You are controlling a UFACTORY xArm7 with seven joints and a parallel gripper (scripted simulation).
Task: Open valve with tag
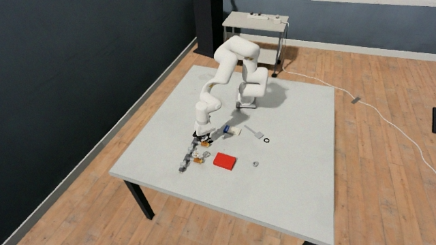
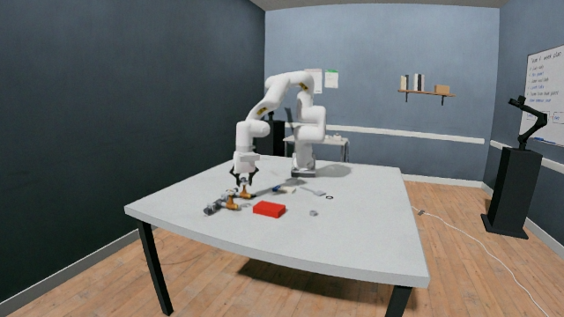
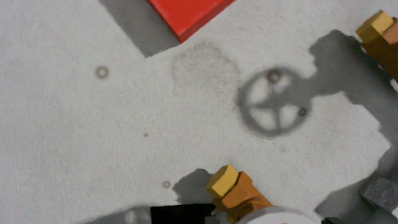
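Right now the black tag is 90 mm below my hand, 40 mm behind it and 10 mm to the right of it. Also, from my hand: red block 180 mm to the left, 70 mm below, 40 mm ahead; then grey nut 350 mm to the left, 80 mm below, 40 mm behind; then blue box 210 mm behind, 90 mm to the left, 80 mm below.
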